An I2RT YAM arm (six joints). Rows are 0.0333 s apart.
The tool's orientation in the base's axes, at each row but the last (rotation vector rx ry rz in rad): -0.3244 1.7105 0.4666; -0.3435 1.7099 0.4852; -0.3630 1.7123 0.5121; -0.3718 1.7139 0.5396; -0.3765 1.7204 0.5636; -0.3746 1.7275 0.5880; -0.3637 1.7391 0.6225; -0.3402 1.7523 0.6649; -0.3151 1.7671 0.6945; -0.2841 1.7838 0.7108; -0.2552 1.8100 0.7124; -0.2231 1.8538 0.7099; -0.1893 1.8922 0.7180
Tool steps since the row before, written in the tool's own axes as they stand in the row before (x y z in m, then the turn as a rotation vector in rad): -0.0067 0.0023 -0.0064 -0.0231 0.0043 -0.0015; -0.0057 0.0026 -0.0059 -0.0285 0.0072 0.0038; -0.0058 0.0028 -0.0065 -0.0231 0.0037 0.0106; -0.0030 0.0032 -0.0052 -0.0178 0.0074 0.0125; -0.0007 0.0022 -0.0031 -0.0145 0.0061 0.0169; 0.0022 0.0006 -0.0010 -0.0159 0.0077 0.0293; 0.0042 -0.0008 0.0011 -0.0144 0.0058 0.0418; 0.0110 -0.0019 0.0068 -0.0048 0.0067 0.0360; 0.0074 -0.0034 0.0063 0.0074 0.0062 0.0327; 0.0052 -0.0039 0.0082 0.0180 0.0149 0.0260; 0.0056 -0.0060 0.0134 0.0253 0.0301 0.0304; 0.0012 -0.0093 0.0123 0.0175 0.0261 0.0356; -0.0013 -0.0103 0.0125 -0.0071 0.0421 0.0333
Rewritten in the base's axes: -0.0053 -0.0013 0.0078 0.0011 0.0021 0.0234; -0.0052 -0.0009 0.0068 0.0053 0.0070 0.0283; -0.0057 -0.0012 0.0070 0.0117 0.0078 0.0215; -0.0053 -0.0003 0.0042 0.0102 0.0122 0.0166; -0.0035 0.0001 0.0015 0.0137 0.0137 0.0125; -0.0017 0.0001 -0.0019 0.0232 0.0220 0.0122; 0.0002 0.0003 -0.0044 0.0338 0.0279 0.0083; 0.0032 0.0038 -0.0121 0.0260 0.0262 0.0003; 0.0045 0.0021 -0.0090 0.0199 0.0255 -0.0107; 0.0067 0.0026 -0.0076 0.0066 0.0301 -0.0166; 0.0116 0.0040 -0.0099 -0.0002 0.0459 -0.0190; 0.0136 -0.0003 -0.0074 0.0089 0.0443 -0.0146; 0.0149 -0.0016 -0.0062 0.0107 0.0512 0.0139
